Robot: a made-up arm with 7 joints. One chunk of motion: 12 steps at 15 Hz.
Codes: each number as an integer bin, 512 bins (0 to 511) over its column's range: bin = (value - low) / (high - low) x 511, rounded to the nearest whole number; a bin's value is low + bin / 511 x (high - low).
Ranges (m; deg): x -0.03..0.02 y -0.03..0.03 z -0.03..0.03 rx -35..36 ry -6..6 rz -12..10
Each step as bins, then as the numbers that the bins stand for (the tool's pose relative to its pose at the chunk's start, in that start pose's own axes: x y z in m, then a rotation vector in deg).
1 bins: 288 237 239 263 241 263
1 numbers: -0.0018 -0.0022 -0.0019 1.54 -0.34 -0.68
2 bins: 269 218 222 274 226 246
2 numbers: -0.0037 -0.0044 -0.0039 3.07 -0.69 -1.41
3 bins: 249 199 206 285 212 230
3 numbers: -0.0056 -0.0066 -0.0058 4.60 -1.02 -2.10
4 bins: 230 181 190 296 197 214
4 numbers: -0.0075 -0.0087 -0.0077 6.13 -1.37 -2.79
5 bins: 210 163 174 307 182 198
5 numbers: -0.0095 -0.0109 -0.0096 7.66 -1.73 -3.48
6 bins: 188 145 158 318 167 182
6 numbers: -0.0116 -0.0130 -0.0114 9.18 -2.08 -4.16
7 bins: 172 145 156 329 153 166
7 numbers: -0.0132 -0.0130 -0.0117 10.71 -2.41 -4.85
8 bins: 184 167 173 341 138 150
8 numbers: -0.0120 -0.0104 -0.0097 12.38 -2.76 -5.54
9 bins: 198 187 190 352 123 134
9 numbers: -0.0106 -0.0080 -0.0077 13.91 -3.11 -6.23
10 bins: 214 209 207 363 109 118
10 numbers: -0.0091 -0.0055 -0.0057 15.44 -3.44 -6.92
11 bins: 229 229 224 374 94 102
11 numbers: -0.0076 -0.0031 -0.0037 16.96 -3.79 -7.61
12 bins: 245 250 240 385 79 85
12 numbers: -0.0060 -0.0006 -0.0018 18.49 -4.14 -8.34
